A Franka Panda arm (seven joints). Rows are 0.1 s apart.
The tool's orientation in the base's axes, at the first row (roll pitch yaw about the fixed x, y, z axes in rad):
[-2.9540, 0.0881, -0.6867]
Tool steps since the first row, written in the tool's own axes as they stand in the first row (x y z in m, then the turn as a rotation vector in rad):
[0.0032, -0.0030, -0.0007, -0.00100, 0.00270, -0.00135]
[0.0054, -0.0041, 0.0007, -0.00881, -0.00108, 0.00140]
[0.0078, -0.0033, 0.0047, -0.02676, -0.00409, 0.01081]
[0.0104, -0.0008, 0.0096, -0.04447, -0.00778, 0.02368]
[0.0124, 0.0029, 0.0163, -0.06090, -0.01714, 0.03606]
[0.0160, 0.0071, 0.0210, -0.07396, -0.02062, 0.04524]
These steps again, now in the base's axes. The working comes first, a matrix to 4 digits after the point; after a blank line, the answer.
The tool's axes in the first row as the columns of a matrix, in the base's axes (used below as rounded here):
[0.7703, -0.6356, 0.0514]
[-0.6315, -0.7494, 0.1990]
[-0.0880, -0.1858, -0.9786]

[0.0043, 0.0001, 0.0010, -0.00256, -0.00166, 0.00091]
[0.0068, -0.0002, -0.0004, -0.00603, 0.00665, -0.00039]
[0.0083, -0.0015, -0.0047, -0.01746, 0.02212, -0.00746]
[0.0090, -0.0041, -0.0102, -0.02809, 0.03863, -0.01781]
[0.0085, -0.0068, -0.0176, -0.03416, 0.05848, -0.02674]
[0.0089, -0.0112, -0.0233, -0.04154, 0.07116, -0.03393]

